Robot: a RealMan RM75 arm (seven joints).
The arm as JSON. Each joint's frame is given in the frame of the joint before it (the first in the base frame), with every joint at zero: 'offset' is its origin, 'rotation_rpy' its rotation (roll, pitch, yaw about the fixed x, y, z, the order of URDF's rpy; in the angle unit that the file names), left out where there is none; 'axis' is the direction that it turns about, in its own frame. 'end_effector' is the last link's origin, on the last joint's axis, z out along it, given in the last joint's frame.
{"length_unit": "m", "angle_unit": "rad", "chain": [
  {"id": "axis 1", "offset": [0.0, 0.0, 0.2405], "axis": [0.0, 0.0, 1.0]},
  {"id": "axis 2", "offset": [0.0, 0.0, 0.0], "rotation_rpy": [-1.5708, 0.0, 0.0], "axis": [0.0, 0.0, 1.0]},
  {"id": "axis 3", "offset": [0.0, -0.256, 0.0], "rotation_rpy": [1.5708, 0.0, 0.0], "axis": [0.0, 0.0, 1.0]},
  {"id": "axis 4", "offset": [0.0, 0.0, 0.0], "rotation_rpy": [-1.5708, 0.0, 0.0], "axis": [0.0, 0.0, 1.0]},
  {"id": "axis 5", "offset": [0.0, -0.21, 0.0], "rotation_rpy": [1.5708, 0.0, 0.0], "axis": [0.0, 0.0, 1.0]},
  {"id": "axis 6", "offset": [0.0, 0.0, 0.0], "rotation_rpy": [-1.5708, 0.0, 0.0], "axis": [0.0, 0.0, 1.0]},
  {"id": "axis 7", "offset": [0.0, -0.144, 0.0], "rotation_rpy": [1.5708, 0.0, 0.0], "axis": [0.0, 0.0, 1.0]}
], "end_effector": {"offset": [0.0, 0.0, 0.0]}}
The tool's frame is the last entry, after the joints.
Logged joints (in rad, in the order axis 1, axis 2, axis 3, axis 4, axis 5, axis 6, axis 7), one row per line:
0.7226, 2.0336, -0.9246, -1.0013, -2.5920, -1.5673, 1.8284
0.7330, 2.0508, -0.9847, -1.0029, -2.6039, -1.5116, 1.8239
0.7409, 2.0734, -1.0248, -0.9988, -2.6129, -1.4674, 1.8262
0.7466, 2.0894, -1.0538, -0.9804, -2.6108, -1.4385, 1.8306
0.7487, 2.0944, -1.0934, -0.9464, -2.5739, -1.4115, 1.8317
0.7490, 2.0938, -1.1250, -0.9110, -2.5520, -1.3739, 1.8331
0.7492, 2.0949, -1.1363, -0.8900, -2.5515, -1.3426, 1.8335
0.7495, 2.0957, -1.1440, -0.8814, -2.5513, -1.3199, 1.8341
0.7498, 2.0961, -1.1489, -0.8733, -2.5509, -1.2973, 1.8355
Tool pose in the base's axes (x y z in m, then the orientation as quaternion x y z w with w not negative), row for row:
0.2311, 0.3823, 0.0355, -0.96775, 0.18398, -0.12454, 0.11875
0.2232, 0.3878, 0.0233, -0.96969, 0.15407, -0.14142, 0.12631
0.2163, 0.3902, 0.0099, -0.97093, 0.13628, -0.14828, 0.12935
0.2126, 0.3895, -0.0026, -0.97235, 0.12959, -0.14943, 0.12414
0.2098, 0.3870, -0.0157, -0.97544, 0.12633, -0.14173, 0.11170
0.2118, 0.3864, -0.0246, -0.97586, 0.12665, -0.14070, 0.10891
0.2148, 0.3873, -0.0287, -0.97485, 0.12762, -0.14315, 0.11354
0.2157, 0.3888, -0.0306, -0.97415, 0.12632, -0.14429, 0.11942
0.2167, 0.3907, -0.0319, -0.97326, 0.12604, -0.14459, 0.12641
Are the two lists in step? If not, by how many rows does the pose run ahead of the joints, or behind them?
They are in step.
